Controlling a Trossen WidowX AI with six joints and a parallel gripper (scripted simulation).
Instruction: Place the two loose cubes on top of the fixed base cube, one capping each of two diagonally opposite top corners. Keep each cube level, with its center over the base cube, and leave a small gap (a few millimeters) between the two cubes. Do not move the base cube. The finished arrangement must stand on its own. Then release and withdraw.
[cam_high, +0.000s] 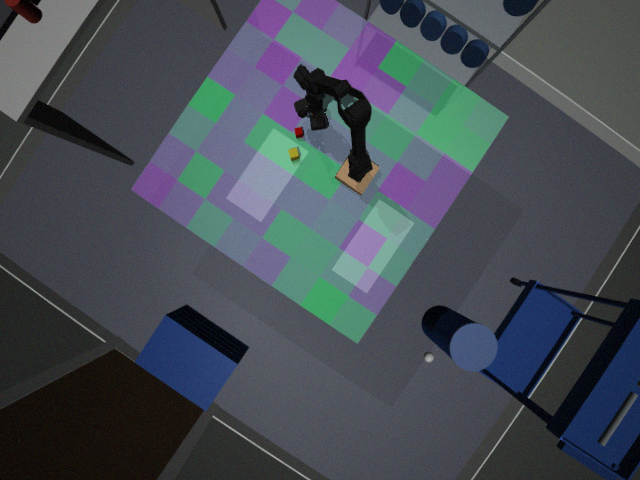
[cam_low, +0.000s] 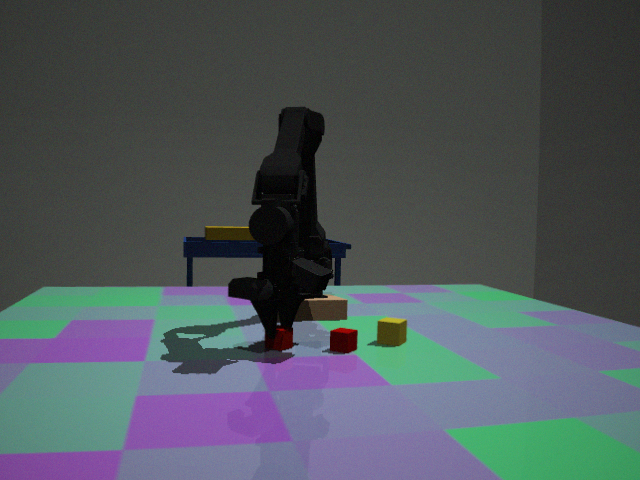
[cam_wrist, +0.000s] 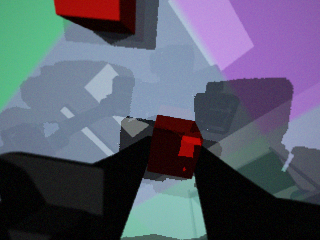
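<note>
Now: the yellow base cube 200 mm to the left of my gripper tip. Round my gripper tip: red cube 30 mm ahead, 100 mm to the left.
</note>
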